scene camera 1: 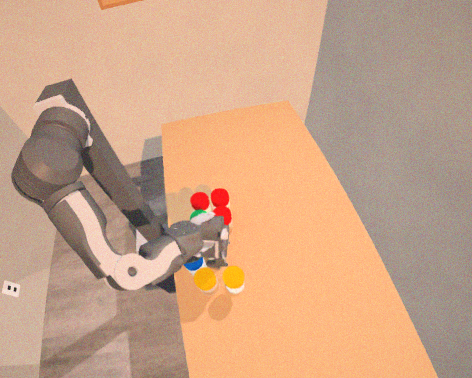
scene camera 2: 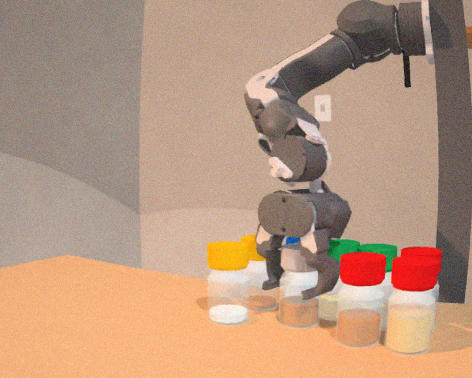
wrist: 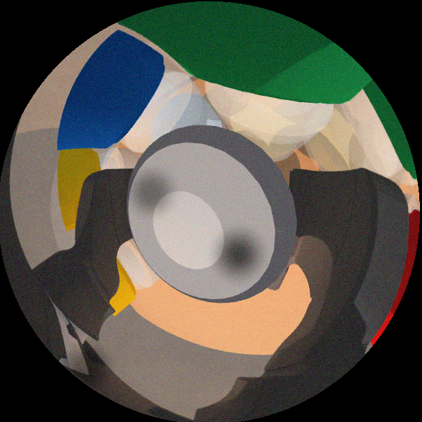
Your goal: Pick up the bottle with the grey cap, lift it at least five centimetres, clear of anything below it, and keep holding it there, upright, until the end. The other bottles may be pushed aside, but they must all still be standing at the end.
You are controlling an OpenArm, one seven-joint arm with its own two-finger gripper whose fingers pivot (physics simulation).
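The bottle with the grey cap [scene camera 2: 299,307] [wrist: 200,220] stands upright on the table [scene camera 1: 280,200] [scene camera 2: 125,325], with brown contents in its lower part. My gripper [scene camera 1: 220,247] [scene camera 2: 289,291] [wrist: 221,222] comes down over it from above and is shut on it, with one dark finger against each side of the cap in the wrist view. In scene camera 2 the fingertips reach down beside the bottle's shoulder and partly cover it. In scene camera 1 the arm and gripper largely hide this bottle.
Yellow-capped bottles [scene camera 1: 233,276] [scene camera 2: 227,256] and a blue-capped one [scene camera 1: 193,263] [wrist: 110,90] stand on one side. Green-capped bottles [scene camera 2: 378,255] [wrist: 225,50] and red-capped bottles [scene camera 1: 220,197] [scene camera 2: 363,269] stand close on the other. All the visible ones are upright.
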